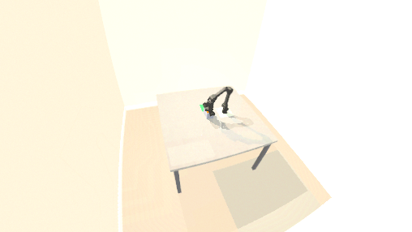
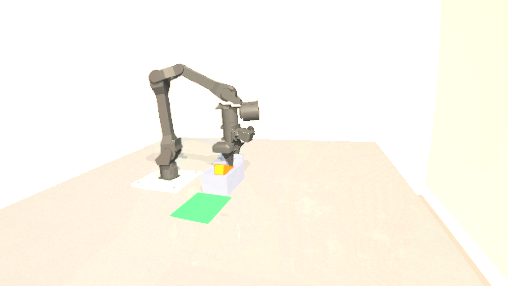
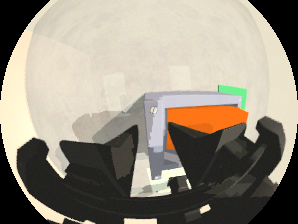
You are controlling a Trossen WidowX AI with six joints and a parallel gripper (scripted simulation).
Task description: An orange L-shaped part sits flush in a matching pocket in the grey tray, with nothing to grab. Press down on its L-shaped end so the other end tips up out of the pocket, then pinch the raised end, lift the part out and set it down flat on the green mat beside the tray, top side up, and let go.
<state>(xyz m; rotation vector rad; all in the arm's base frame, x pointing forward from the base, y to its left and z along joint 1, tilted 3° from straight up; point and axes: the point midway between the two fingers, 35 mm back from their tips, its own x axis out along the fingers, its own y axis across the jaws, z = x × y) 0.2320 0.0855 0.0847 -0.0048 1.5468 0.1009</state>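
Now: the orange L-shaped part 6 cm to the right of my gripper tip and 1 cm behind it.
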